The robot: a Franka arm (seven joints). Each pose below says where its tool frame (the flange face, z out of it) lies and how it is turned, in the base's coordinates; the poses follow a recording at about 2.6 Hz.
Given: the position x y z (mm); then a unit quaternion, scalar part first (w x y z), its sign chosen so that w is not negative.
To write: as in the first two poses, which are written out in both.
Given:
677 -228 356 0.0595 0.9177 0.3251 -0.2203
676 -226 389 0.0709 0.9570 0.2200 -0.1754
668 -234 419 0.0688 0.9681 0.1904 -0.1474
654 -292 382 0.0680 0.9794 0.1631 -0.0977
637 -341 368 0.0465 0.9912 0.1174 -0.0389
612 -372 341 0.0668 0.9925 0.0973 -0.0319
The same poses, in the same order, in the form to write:
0.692 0.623 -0.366 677; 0.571 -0.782 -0.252 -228; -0.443 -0.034 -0.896 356; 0 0 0 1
0.842 0.446 -0.305 676; 0.396 -0.893 -0.213 -226; -0.367 0.059 -0.928 389; 0 0 0 1
0.884 0.389 -0.259 668; 0.348 -0.918 -0.189 -234; -0.312 0.077 -0.947 419; 0 0 0 1
0.928 0.333 -0.169 654; 0.306 -0.938 -0.165 -292; -0.214 0.101 -0.972 382; 0 0 0 1
0.969 0.236 -0.066 637; 0.229 -0.968 -0.101 -341; -0.088 0.083 -0.993 368; 0 0 0 1
0.979 0.197 -0.050 612; 0.189 -0.972 -0.139 -372; -0.076 0.126 -0.989 341; 0 0 0 1

